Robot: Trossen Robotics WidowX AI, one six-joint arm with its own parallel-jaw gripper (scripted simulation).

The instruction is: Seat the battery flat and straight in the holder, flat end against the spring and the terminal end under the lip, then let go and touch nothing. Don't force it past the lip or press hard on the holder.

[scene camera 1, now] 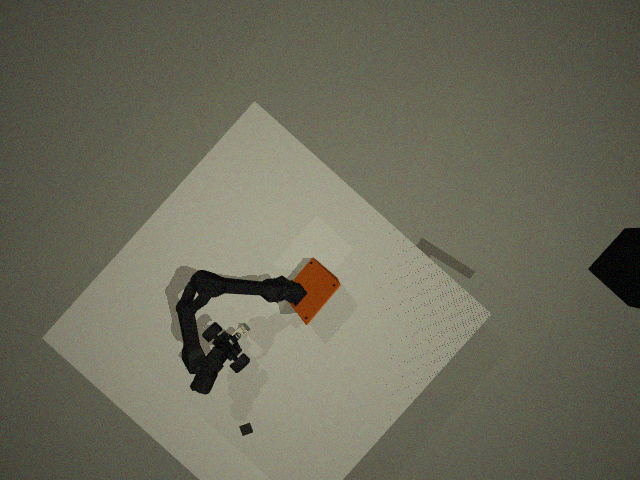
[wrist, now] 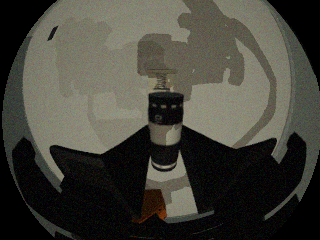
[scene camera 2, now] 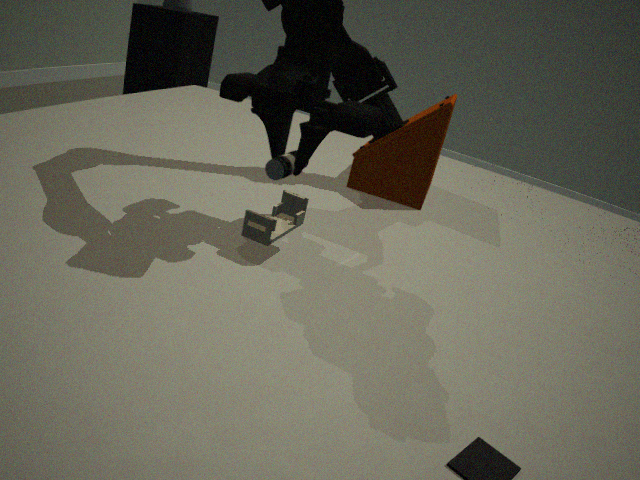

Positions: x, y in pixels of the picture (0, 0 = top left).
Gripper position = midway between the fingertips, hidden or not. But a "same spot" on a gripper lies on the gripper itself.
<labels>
The gripper shows in scene camera 1 (233, 339), in the wrist view and in scene camera 2. One and the same spot on the gripper: (wrist: 221, 177) is (scene camera 2: 278, 117).
</labels>
